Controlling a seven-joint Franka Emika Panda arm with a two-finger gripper.
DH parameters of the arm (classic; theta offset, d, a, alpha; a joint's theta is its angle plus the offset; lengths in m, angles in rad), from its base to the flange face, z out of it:
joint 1: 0 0.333 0 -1.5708
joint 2: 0 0 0 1.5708
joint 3: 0 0.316 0.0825 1.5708
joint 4: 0 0 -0.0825 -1.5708
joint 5: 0 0.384 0 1.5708
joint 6: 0 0 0.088 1.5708
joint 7: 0 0.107 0 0
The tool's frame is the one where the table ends.
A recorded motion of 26 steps. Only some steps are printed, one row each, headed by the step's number.
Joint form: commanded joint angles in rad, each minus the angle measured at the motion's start. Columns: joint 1, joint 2, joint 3, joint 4, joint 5, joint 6, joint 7.
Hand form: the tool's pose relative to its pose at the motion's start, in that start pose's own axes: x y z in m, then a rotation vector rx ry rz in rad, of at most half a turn. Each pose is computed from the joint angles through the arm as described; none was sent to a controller.
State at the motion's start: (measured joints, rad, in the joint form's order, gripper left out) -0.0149 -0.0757 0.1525 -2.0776 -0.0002 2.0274 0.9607
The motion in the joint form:
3: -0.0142 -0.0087 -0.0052 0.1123 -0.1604 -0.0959 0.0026
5: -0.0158 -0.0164 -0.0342 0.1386 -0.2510 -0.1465 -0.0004
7: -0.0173 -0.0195 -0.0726 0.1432 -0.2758 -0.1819 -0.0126
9: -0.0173 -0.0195 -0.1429 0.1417 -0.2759 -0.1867 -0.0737
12: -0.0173 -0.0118 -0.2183 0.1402 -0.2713 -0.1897 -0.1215
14: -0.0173 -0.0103 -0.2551 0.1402 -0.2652 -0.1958 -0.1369
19: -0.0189 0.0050 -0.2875 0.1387 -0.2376 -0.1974 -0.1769
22: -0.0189 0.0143 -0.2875 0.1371 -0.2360 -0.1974 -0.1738
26: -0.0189 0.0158 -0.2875 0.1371 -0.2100 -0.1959 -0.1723
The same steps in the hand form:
3: 0.0225 0.0052 -0.0502 -0.0680 0.1383 -0.0327
5: 0.0402 0.0221 -0.0639 -0.1358 0.1979 -0.0262
7: 0.0568 0.0411 -0.0652 -0.1768 0.1957 -0.0005
9: 0.0841 0.0688 -0.0638 -0.1910 0.1759 0.0088
12: 0.1118 0.0990 -0.0581 -0.2037 0.1483 0.0364
14: 0.1238 0.1149 -0.0564 -0.2073 0.1319 0.0598
19: 0.1348 0.1267 -0.0467 -0.2043 0.0924 0.0598
22: 0.1356 0.1256 -0.0409 -0.2108 0.0842 0.0621
26: 0.1345 0.1238 -0.0398 -0.1922 0.0679 0.0711

